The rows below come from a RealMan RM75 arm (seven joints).
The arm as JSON. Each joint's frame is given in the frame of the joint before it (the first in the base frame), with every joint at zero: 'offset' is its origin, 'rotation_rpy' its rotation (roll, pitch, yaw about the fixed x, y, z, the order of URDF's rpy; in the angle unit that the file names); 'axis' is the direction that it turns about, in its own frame. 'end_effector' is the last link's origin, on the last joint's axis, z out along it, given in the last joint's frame.
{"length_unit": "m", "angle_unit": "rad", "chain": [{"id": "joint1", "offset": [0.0, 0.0, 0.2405], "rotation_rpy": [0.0, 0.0, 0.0], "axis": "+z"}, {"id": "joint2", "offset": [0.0, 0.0, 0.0], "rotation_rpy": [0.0, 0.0, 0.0], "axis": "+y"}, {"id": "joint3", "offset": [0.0, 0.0, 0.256], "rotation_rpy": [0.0, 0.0, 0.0], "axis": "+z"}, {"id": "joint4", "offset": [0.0, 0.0, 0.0], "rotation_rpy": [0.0, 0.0, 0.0], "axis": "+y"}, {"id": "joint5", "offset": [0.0, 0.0, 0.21], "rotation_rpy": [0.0, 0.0, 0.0], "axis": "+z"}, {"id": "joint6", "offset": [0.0, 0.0, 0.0], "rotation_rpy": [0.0, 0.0, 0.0], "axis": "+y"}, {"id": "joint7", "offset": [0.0, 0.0, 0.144], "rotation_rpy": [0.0, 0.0, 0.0], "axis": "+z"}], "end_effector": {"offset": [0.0, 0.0, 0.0], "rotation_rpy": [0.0, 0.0, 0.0]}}
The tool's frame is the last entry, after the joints.
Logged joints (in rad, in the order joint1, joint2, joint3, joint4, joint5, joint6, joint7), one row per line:
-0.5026 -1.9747 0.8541 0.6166 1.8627 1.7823 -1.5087
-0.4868 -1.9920 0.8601 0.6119 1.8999 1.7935 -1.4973
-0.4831 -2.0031 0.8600 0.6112 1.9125 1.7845 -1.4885
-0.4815 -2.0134 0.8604 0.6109 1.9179 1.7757 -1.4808
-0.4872 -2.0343 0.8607 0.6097 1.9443 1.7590 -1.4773
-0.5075 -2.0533 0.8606 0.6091 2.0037 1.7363 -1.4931
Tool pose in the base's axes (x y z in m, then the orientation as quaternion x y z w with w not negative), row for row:
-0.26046 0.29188 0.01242 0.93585 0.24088 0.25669 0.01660
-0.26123 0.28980 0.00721 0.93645 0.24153 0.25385 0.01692
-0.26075 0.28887 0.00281 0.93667 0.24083 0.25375 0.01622
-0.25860 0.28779 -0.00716 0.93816 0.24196 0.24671 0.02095
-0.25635 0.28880 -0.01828 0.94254 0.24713 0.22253 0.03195
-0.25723 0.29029 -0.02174 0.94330 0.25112 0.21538 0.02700
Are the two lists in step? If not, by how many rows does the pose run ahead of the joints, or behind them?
The pose runs 1 row ahead of the joints: the pose in row i belongs to the joints in row i + 1.
